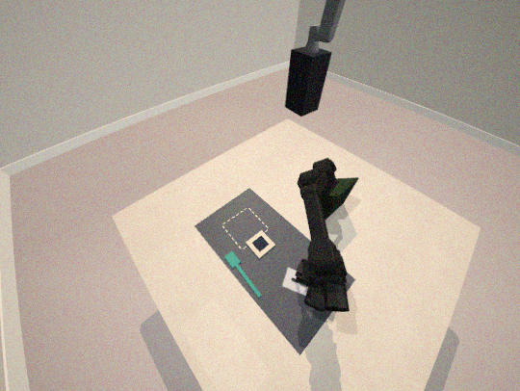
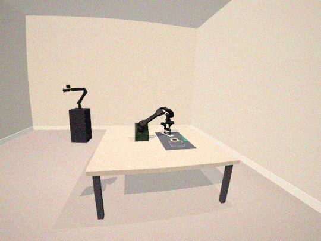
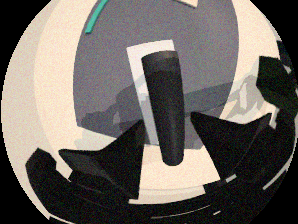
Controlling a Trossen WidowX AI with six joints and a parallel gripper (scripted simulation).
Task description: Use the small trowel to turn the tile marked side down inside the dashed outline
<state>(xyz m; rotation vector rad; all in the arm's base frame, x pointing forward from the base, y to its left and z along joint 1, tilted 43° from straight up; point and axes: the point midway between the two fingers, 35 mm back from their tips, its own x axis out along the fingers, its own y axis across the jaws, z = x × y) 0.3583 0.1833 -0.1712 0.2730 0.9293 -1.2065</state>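
Right now the mat is 210 mm to the right of my gripper tip, 80 mm below it and 40 mm ahead of it. Round my gripper tip: cream tile 260 mm to the right, 60 mm below, 50 mm ahead; then teal trowel 220 mm to the right, 180 mm ahead, 60 mm below.
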